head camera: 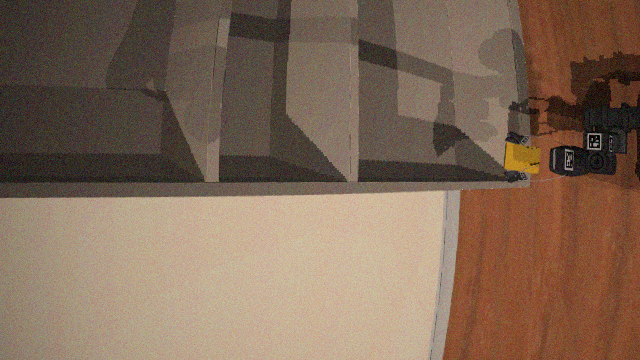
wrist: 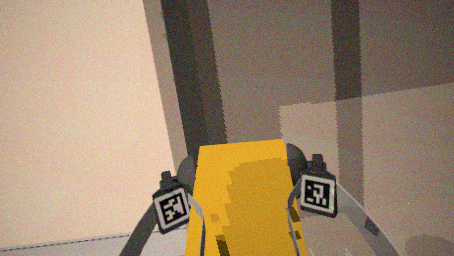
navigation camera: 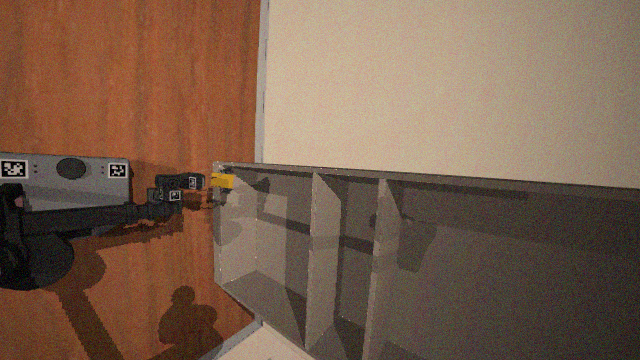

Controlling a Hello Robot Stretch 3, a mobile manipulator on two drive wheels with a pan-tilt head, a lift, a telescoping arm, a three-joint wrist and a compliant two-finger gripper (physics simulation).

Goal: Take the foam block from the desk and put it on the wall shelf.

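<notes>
The yellow foam block (head camera: 522, 158) (navigation camera: 222, 180) (wrist: 242, 200) is held between the two rubber fingertips of my gripper (head camera: 517, 157) (navigation camera: 221, 180) (wrist: 240, 167), which is shut on it. The grey shelf unit (head camera: 212, 125) (navigation camera: 322, 225) (wrist: 169, 100) shows sideways in the head and navigation views. The block and fingertips are at its lowest board, close to one side panel; whether they touch the board cannot be told. The block's near end runs out of the wrist view. The desk does not show.
The wooden floor (head camera: 540, 280) (navigation camera: 125, 75) lies beyond the unit's bottom end. A pale wall (head camera: 225, 275) (navigation camera: 450, 90) (wrist: 75, 115) with a light baseboard (head camera: 450, 250) (navigation camera: 262, 75) runs beside the unit. My grey base (navigation camera: 90, 187) is at the left of the navigation view.
</notes>
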